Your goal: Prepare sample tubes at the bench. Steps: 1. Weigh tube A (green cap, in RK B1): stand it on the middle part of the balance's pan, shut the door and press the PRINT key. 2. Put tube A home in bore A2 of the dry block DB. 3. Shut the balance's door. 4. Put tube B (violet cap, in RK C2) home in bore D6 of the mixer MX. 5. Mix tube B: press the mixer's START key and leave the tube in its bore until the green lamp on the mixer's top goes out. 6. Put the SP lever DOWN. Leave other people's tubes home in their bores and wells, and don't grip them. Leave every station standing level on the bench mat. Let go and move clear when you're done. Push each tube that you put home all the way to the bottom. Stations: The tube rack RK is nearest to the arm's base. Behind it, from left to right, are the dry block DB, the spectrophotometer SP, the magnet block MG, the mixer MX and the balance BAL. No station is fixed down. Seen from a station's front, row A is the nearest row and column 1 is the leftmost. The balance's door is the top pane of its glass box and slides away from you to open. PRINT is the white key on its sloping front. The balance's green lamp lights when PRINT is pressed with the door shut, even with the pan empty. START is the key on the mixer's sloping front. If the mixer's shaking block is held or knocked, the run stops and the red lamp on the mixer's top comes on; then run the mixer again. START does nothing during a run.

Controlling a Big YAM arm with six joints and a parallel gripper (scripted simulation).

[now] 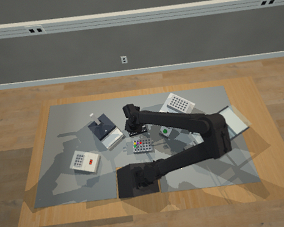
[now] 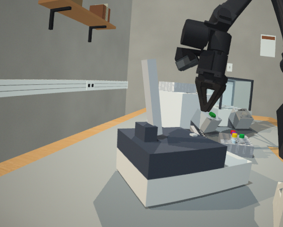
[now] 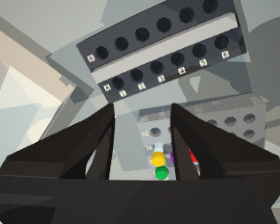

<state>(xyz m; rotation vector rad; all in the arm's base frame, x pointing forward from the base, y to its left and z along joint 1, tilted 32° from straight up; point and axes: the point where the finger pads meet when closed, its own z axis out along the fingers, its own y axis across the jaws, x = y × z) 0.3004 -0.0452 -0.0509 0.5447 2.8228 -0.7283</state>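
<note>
Right now my hand is 80 mm past the violet-capped tube B and 80 mm above it. From my hand the other things lie so: rack RK: 100 mm behind, 90 mm below, 20 mm to the right; then magnet block: 90 mm below, 20 mm to the right, 20 mm ahead; then green start key: 190 mm to the right, 60 mm behind, 40 mm below.
</note>
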